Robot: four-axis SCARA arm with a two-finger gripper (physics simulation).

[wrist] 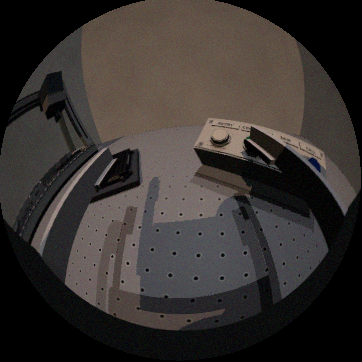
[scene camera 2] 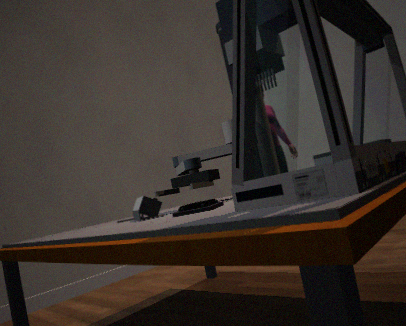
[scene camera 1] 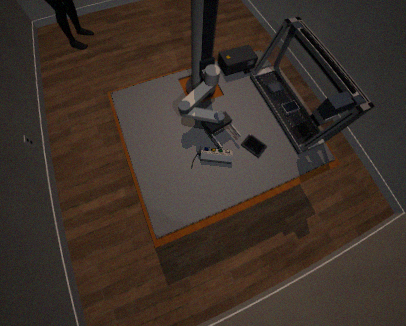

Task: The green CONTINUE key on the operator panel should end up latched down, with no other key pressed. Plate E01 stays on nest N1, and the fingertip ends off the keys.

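Note:
The operator panel (scene camera 1: 216, 157) (scene camera 2: 142, 207) (wrist: 225, 161) is a pale box on the table. Its green CONTINUE key (scene camera 1: 220, 150) (wrist: 247, 139) lies between the white key (scene camera 1: 228, 151) (wrist: 220, 137) and the yellow key (scene camera 1: 214, 150); in the wrist view a finger hides most of it. Whether it is down cannot be told. The blue key (scene camera 1: 206, 149) (wrist: 314, 164) is at the far end. My gripper (scene camera 1: 230, 141) (scene camera 2: 185, 188) (wrist: 179, 138) is open and empty, above the table, with one fingertip beside the panel near the green key. A dark plate (scene camera 1: 254, 144) (scene camera 2: 200, 204) (wrist: 124, 167) sits on its dark nest.
A large framed machine (scene camera 1: 280, 107) (scene camera 2: 320, 182) stands on the table on the plate's far side from the panel. A dark box (scene camera 1: 238, 59) is at the back by the arm's column (scene camera 1: 197, 40). A cable (scene camera 1: 193, 160) leaves the panel's blue-key end. A person (scene camera 1: 67, 22) (scene camera 2: 277, 127) stands beyond the table.

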